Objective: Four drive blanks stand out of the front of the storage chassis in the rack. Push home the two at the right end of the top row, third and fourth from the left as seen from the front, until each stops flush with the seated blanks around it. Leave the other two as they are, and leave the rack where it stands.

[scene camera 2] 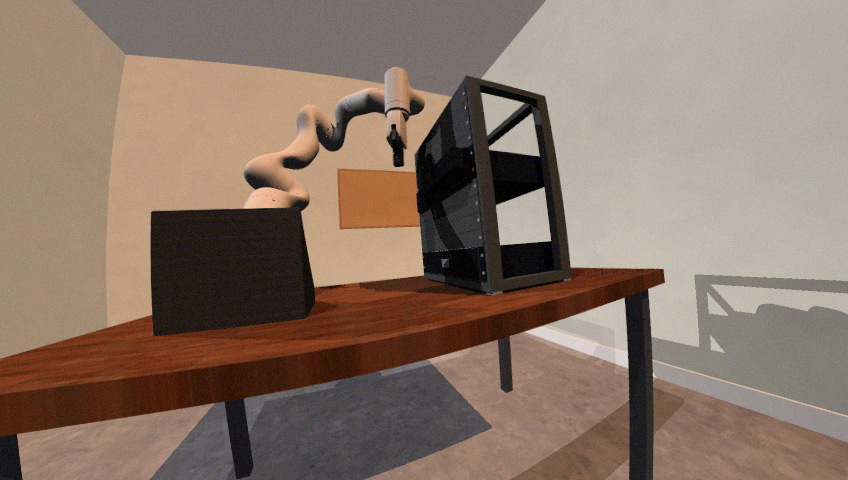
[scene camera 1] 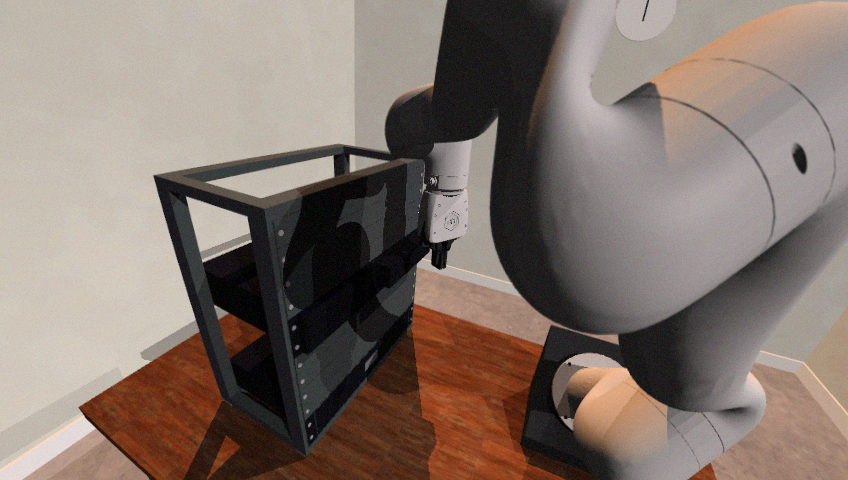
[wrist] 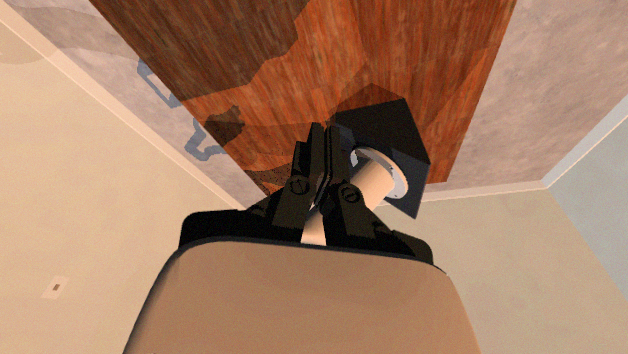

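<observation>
The dark rack (scene camera 1: 258, 237) (scene camera 2: 489, 208) stands upright on the table. The storage chassis (scene camera 1: 324, 324) is a black band across its front. A dark block (scene camera 1: 389, 272) stands out from the chassis front in scene camera 1. The separate drive blanks and their depths cannot be told apart in the dark shading. My gripper (scene camera 1: 439, 261) (scene camera 2: 398, 159) (wrist: 319, 142) is shut and empty, fingers pointing down. It is in front of the rack, near the chassis's far end in scene camera 1, with a visible gap to the rack in scene camera 2. The rack does not show in the wrist view.
The wooden table (scene camera 1: 470, 380) (scene camera 2: 368, 353) (wrist: 320, 30) carries the rack and the black base block (scene camera 2: 226, 270) (wrist: 385, 122) of the arm. The arm's large links cover the right side of scene camera 1. An orange board (scene camera 2: 374, 199) is on the far wall.
</observation>
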